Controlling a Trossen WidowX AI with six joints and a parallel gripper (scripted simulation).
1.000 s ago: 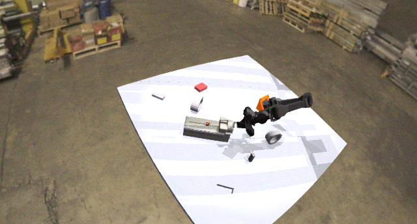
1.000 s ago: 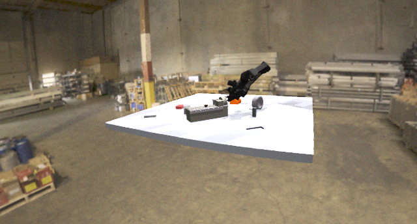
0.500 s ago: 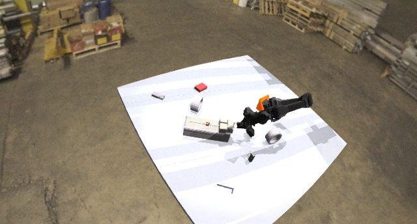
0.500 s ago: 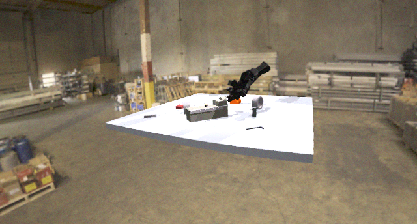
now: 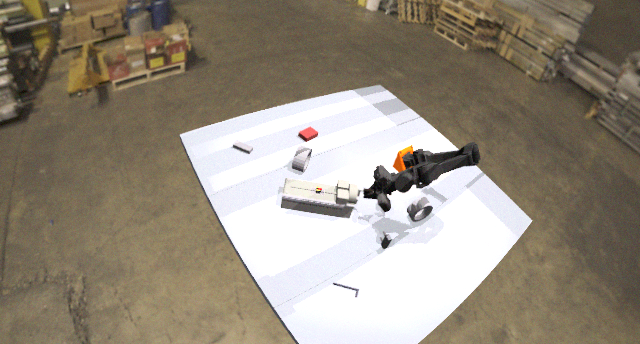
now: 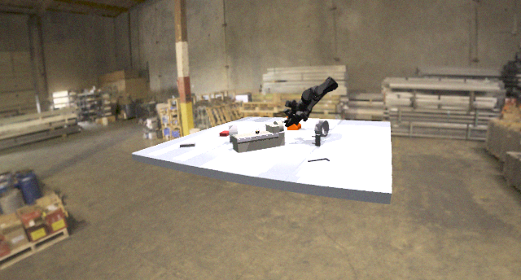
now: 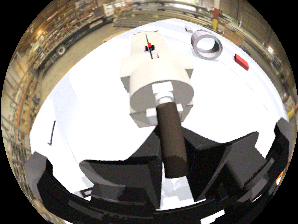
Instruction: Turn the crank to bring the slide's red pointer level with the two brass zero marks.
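Right now my gripper tip is 3 cm below the dark crank handle, 1 cm to the right of it and 1 cm past it. Also, from my gripper tip: hex key (27 cm ahead, 23 cm to the left, 9 cm below); then red pointer (12 cm to the right, 11 cm ahead, 1 cm below); then small clip (17 cm to the left, 6 cm below, 4 cm ahead).
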